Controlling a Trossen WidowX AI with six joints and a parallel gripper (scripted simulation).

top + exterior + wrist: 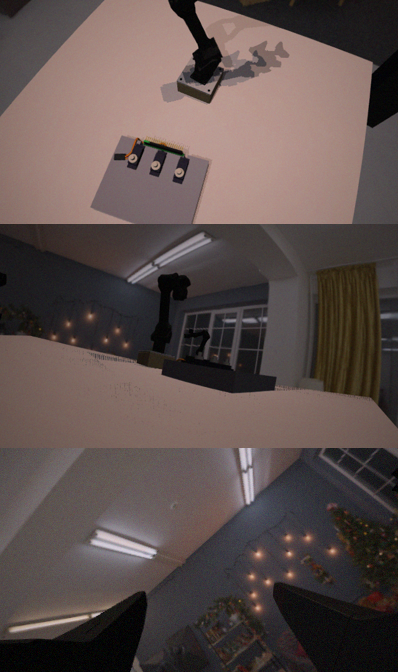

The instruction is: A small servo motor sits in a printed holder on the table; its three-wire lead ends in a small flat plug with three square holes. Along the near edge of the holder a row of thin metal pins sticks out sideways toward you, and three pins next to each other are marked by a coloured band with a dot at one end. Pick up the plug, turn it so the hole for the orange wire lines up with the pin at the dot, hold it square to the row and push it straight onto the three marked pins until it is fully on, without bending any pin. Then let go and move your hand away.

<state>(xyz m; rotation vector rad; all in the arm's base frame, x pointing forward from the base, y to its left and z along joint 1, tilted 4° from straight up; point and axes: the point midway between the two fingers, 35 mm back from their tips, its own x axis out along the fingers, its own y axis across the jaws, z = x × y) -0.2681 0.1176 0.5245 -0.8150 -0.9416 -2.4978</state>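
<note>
Now: the bright green band 650 mm ahead of my gripper tip, 510 mm below it and 140 mm to the right of it. Also, from my gripper tip: grey holder plate 780 mm ahead, 560 mm below, 40 mm to the right; then dot 640 mm ahead, 510 mm below, 130 mm to the right.
</note>
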